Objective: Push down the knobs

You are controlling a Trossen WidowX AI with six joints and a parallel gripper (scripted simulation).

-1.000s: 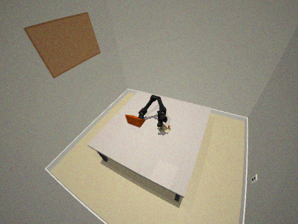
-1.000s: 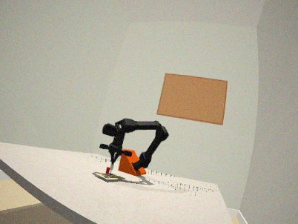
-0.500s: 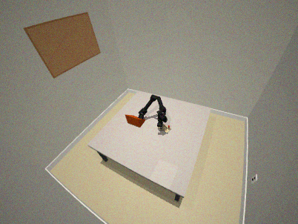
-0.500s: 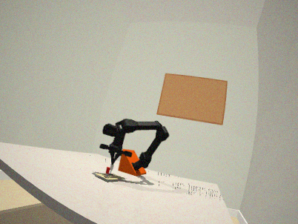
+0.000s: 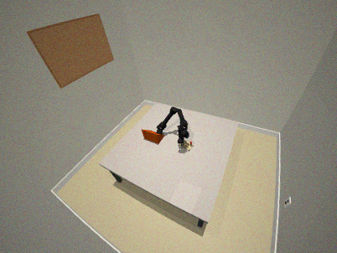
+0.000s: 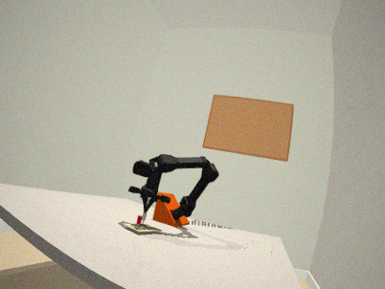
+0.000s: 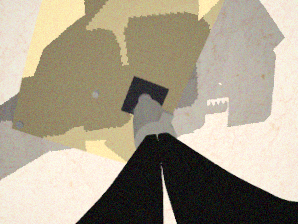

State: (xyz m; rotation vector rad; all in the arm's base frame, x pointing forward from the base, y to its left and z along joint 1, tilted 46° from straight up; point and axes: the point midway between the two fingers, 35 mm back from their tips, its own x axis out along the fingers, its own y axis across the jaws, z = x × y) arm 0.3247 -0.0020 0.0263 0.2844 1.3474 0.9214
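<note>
My gripper tip is now 9 cm short of the red knob, 4 cm to the right of it and 2 cm above it.
</note>
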